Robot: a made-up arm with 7 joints. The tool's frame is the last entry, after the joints. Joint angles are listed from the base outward.
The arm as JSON. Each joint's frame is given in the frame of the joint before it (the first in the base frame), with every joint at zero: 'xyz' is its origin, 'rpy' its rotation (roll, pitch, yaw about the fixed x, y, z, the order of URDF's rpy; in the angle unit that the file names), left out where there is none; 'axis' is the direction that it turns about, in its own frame. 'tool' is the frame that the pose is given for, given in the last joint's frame.
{
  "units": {
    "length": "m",
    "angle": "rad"
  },
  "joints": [
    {
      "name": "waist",
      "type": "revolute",
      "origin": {
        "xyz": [
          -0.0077,
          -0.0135,
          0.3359
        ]
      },
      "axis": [
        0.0,
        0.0,
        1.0
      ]
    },
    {
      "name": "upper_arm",
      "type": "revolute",
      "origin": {
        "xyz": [
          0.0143,
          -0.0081,
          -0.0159
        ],
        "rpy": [
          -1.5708,
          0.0,
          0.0
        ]
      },
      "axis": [
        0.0,
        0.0,
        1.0
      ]
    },
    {
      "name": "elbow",
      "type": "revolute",
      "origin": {
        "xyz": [
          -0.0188,
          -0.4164,
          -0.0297
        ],
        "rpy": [
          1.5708,
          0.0,
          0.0
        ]
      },
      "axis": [
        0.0,
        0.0,
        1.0
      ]
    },
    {
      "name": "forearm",
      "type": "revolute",
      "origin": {
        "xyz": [
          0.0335,
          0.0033,
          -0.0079
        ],
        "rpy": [
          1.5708,
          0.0,
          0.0
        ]
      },
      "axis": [
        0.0,
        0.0,
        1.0
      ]
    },
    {
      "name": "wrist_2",
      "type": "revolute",
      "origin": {
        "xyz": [
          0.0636,
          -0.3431,
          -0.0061
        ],
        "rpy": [
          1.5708,
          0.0,
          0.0
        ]
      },
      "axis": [
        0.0,
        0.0,
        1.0
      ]
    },
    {
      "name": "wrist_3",
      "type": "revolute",
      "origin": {
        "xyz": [
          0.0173,
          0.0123,
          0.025
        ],
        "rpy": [
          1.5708,
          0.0,
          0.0
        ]
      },
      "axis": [
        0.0,
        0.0,
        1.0
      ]
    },
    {
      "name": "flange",
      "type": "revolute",
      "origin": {
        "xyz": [
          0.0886,
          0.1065,
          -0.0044
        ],
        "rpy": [
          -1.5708,
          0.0,
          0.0
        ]
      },
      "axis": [
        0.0,
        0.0,
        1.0
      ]
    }
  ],
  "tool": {
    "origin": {
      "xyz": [
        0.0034,
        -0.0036,
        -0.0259
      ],
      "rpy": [
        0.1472,
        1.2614,
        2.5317
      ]
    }
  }
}
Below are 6 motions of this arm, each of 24 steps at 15 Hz.
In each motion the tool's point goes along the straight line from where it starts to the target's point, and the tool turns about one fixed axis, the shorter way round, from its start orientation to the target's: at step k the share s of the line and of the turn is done. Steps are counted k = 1, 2, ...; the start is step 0. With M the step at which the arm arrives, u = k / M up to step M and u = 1 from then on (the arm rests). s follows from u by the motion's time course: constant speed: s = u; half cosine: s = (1 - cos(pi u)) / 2; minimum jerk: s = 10 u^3 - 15 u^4 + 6 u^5.
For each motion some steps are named. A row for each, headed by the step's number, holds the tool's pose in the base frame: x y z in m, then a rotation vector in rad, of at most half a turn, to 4 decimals.
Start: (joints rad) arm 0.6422 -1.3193 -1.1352 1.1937 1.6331 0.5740 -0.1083
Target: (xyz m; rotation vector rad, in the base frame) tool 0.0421 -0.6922 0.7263 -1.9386 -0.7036 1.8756
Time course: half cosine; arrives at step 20
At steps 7, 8, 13, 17, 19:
7: 0.1046 -0.5882 0.5909 -0.8611 0.9261 2.0484
8: 0.0984 -0.5986 0.6044 -0.9885 0.7831 2.0767
13: 0.0656 -0.6532 0.6755 -1.5954 -0.0489 2.0637
17: 0.0468 -0.6844 0.7162 -1.8777 -0.5704 1.9257
19: 0.0426 -0.6913 0.7252 -1.9319 -0.6885 1.8816

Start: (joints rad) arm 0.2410 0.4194 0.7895 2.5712 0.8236 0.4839 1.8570
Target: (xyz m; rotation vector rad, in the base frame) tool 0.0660 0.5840 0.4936 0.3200 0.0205 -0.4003
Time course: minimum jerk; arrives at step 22
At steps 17, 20, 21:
17: 0.0994 0.5522 0.5377 0.3662 -0.0545 -0.5345
20: 0.0687 0.5814 0.4972 0.3238 0.0145 -0.4111
21: 0.0664 0.5837 0.4941 0.3205 0.0197 -0.4018

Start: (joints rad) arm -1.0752 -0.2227 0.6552 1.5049 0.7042 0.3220 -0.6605
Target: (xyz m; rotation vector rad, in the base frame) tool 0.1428 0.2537 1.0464 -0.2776 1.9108 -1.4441
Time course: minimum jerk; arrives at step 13
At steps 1, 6, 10, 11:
1: 0.3478 -0.1750 0.8920 0.1118 2.8163 -1.2578
6: 0.2605 0.0075 0.9577 -0.0731 2.4350 -1.3712
10: 0.1601 0.2174 1.0333 -0.2504 1.9884 -1.4384
11: 0.1487 0.2414 1.0420 -0.2685 1.9371 -1.4424

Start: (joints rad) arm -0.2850 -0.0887 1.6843 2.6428 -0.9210 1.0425 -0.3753
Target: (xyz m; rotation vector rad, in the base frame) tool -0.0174 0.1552 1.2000 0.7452 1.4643 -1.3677
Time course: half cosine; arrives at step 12
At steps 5, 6, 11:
5: -0.0430 0.1678 1.1888 -0.0514 1.5793 -1.5153
6: -0.0377 0.1652 1.1911 0.1160 1.5667 -1.4954
11: -0.0181 0.1555 1.1997 0.7243 1.4692 -1.3733

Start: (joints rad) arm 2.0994 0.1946 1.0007 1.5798 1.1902 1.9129 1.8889
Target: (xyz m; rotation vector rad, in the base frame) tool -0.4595 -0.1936 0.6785 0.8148 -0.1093 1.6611
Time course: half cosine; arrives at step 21
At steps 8, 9, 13, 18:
8: -0.4706 -0.0583 0.6963 0.6981 -0.0801 1.8077
9: -0.4695 -0.0725 0.6945 0.7107 -0.0832 1.7926
13: -0.4647 -0.1307 0.6868 0.7615 -0.0959 1.7298
18: -0.4603 -0.1838 0.6798 0.8066 -0.1072 1.6719

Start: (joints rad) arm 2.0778 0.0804 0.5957 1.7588 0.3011 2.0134 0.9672
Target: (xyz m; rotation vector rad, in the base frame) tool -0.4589 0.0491 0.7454 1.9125 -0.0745 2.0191
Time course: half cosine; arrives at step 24
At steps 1, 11, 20, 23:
1: -0.4013 0.2155 0.7454 1.7822 -0.3455 1.7716
11: -0.4262 0.1436 0.7454 1.8416 -0.2330 1.8799
20: -0.4550 0.0603 0.7454 1.9045 -0.0940 2.0028
23: -0.4587 0.0498 0.7454 1.9120 -0.0757 2.0181

